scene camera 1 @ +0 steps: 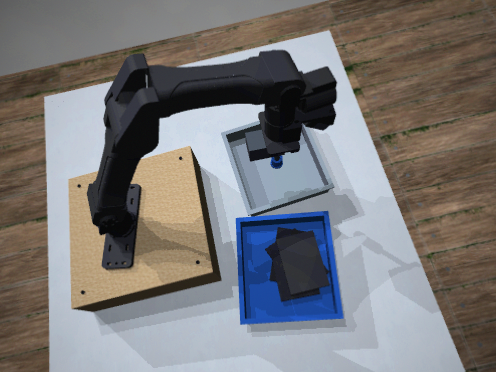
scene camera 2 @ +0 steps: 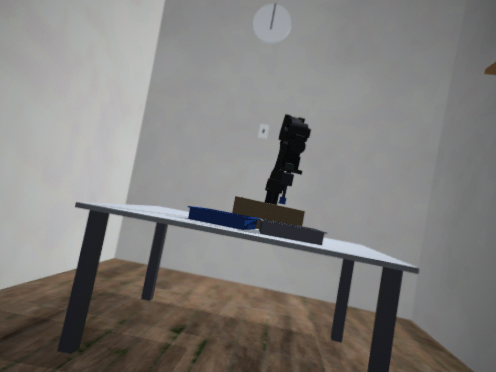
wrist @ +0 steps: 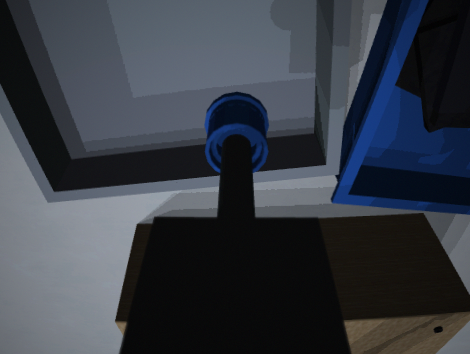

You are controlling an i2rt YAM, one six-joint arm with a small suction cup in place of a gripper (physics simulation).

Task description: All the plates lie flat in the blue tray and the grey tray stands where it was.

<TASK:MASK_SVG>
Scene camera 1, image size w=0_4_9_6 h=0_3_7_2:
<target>suction cup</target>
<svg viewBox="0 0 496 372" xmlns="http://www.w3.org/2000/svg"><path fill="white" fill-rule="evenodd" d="M259 112L258 118L262 130L245 133L250 162L271 158L271 166L279 169L283 165L282 155L285 155L287 152L299 152L300 150L299 141L282 143L283 129L289 127L294 122L294 119L288 125L274 126L266 120L265 111Z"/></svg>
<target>blue tray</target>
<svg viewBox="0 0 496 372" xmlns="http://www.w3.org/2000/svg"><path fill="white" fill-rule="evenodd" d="M328 211L236 218L240 325L344 319ZM278 227L296 228L296 230L300 231L313 230L323 264L329 271L327 277L330 286L319 288L320 294L281 302L277 282L269 281L272 259L265 250L276 241Z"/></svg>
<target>grey tray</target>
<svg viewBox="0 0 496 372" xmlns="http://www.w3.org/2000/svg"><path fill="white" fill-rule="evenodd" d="M221 132L248 216L254 217L328 193L329 189L335 188L309 127L305 127L303 124L299 140L299 152L287 152L285 155L282 155L283 165L279 169L271 166L271 158L250 162L245 133L262 130L260 121Z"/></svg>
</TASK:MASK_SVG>
